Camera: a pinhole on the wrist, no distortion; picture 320 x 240 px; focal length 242.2 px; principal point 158.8 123.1 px. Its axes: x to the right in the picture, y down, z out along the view. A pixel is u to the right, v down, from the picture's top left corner.
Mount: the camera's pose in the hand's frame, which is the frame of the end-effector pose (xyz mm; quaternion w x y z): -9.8 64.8 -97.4 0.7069 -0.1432 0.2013 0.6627
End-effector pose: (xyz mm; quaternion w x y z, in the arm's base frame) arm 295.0 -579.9 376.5 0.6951 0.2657 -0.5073 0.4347
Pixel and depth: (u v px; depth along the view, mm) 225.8 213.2 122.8
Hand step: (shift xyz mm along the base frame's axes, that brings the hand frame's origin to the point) -139.5 63.1 -51.7
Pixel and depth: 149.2 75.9 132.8
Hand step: -111.7 51.2 24.8
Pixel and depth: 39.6 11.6 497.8
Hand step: -238.1 -240.9 386.3
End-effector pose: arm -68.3 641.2 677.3 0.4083 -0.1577 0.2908 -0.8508
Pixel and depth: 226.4 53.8 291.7
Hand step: 154.5 -256.5 -73.4
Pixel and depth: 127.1 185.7 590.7
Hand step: 476.3 -228.1 183.4
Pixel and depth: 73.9 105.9 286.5
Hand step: 146.6 -154.1 89.5
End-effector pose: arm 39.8 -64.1 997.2 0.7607 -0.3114 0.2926 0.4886
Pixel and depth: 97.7 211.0 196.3
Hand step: -118.2 81.5 91.0
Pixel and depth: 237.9 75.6 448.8
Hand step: -292.1 369.6 -28.7
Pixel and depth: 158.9 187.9 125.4
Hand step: -125.9 35.2 9.1
